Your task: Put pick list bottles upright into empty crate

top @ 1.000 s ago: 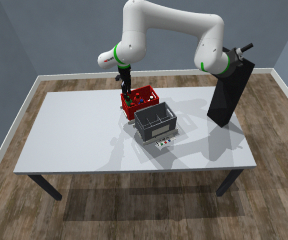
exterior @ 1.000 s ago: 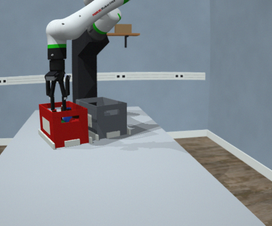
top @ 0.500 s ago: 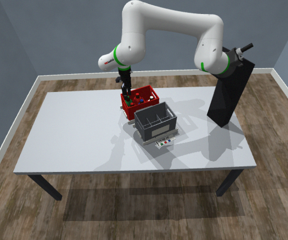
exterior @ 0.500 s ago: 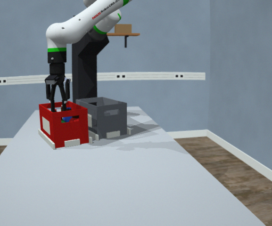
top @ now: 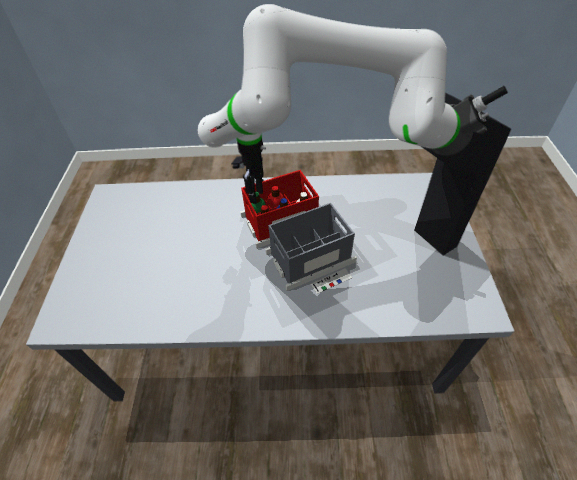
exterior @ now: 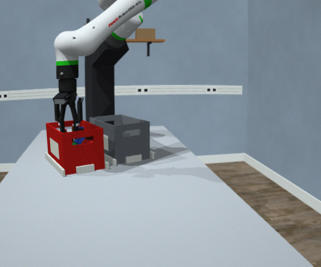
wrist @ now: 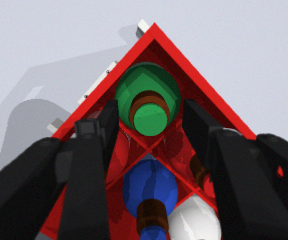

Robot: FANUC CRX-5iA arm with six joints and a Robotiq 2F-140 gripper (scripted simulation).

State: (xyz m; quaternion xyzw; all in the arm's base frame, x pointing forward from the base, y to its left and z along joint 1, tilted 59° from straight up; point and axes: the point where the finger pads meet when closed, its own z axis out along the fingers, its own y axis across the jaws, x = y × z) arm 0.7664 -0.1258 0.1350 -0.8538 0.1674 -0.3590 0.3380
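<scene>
The green-label bottle is 80 mm below my hand. From my hand the other things lie so: red crate 90 mm below, 90 mm behind, 30 mm to the right; then red bottle 80 mm below, 60 mm to the right, 60 mm behind; then blue-label bottle 120 mm behind, 80 mm below, 10 mm to the left.
</scene>
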